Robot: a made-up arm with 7 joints.
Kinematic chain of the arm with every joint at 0, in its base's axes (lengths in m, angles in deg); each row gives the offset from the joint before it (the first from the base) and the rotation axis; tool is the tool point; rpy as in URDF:
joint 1: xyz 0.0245 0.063 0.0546 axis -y
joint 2: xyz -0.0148 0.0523 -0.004 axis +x
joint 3: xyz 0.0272 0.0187 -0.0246 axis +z
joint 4: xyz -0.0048 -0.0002 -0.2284 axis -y
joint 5: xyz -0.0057 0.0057 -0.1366 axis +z
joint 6: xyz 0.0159 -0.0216 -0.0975 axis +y
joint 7: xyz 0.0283 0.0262 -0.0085 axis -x
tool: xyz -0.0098 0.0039 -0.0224 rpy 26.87 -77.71 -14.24
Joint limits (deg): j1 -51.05..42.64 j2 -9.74..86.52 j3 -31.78..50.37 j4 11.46..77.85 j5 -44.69..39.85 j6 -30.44..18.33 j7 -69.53..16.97
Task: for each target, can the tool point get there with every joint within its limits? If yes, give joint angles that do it. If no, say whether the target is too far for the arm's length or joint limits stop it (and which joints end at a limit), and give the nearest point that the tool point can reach.
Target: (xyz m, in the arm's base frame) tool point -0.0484 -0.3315 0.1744
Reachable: no: joint limits stop it (at a limit: joint 1, joint 2, joint 3, joint 4, joint 5, joint 6, joint 7) | nearest point 0.3503 -0.0639 0.0086 | short by 0.508 m
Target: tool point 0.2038 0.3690 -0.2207
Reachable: yes | joints -15.49 43.08 1.85 63.49 -24.74 -9.64 -57.35
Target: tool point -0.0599 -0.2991 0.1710
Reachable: no: joint limits stop it (at a limit: joint 1, joint 2, joint 3, joint 4, joint 5, joint 6, joint 7) | nearest point -0.0423 -0.0639 -0.2676 | short by 0.498 m
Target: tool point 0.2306 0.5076 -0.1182
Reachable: yes | joints 24.19 37.30 41.89 42.10 19.61 -1.37 -55.94
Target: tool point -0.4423 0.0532 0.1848
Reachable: no: joint limits stop it (at a limit: joint 1, joint 2, joint 3, joint 4, joint 5, joint 6, joint 7) | nearest point -0.3576 0.1206 -0.2596 | short by 0.457 m
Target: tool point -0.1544 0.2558 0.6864
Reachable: no: too far | nearest point -0.0017 0.4077 0.3168 | short by 0.428 m
